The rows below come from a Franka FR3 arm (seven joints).
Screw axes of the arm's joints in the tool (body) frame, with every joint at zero. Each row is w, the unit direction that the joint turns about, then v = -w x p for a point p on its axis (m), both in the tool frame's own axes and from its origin. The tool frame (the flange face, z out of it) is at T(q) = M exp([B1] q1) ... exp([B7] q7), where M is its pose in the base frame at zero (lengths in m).
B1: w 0 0 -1 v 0 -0.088 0
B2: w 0 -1 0 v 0.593 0 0.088
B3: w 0 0 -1 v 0 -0.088 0
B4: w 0 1 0 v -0.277 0 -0.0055
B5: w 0 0 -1 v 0 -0.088 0
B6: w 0 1 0 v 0.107 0 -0.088
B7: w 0 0 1 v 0 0 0
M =
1 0 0 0.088
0 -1 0 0
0 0 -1 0.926
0 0 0 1
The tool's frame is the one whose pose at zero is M.
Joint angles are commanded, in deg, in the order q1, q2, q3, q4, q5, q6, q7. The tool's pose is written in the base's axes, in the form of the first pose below.
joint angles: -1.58, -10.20, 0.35, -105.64, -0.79, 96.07, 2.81
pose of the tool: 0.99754 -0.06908 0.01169 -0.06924 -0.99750 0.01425 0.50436 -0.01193 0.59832
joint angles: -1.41, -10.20, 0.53, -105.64, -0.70, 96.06, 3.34
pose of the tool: 0.99731 -0.07242 0.01159 -0.07257 -0.99728 0.01315 0.50441 -0.00857 0.59830
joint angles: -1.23, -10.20, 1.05, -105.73, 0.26, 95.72, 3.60
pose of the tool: 0.99777 -0.06666 0.00320 -0.06665 -0.99778 -0.00148 0.50376 -0.00043 0.59700
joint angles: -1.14, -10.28, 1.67, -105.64, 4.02, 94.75, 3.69
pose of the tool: 0.99801 -0.06131 -0.01503 -0.06215 -0.99603 -0.06377 0.50162 0.01274 0.59715
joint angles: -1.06, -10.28, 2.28, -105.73, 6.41, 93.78, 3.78
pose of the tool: 0.99796 -0.05252 -0.03644 -0.05599 -0.99322 -0.10190 0.49945 0.02345 0.59526
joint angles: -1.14, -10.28, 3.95, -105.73, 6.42, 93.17, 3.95
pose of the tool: 0.99851 -0.02739 -0.04720 -0.03183 -0.99487 -0.09606 0.49745 0.03850 0.59416
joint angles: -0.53, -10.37, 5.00, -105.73, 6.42, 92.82, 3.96
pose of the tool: 0.99866 0.00149 -0.05171 -0.00330 -0.99572 -0.09237 0.49506 0.05361 0.59426
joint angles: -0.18, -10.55, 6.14, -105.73, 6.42, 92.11, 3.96
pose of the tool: 0.99775 0.02802 -0.06094 0.02260 -0.99588 -0.08787 0.49131 0.06721 0.59456
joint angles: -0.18, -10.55, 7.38, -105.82, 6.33, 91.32, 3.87
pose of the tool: 0.99576 0.05164 -0.07610 0.04541 -0.99564 -0.08142 0.48813 0.07841 0.59239
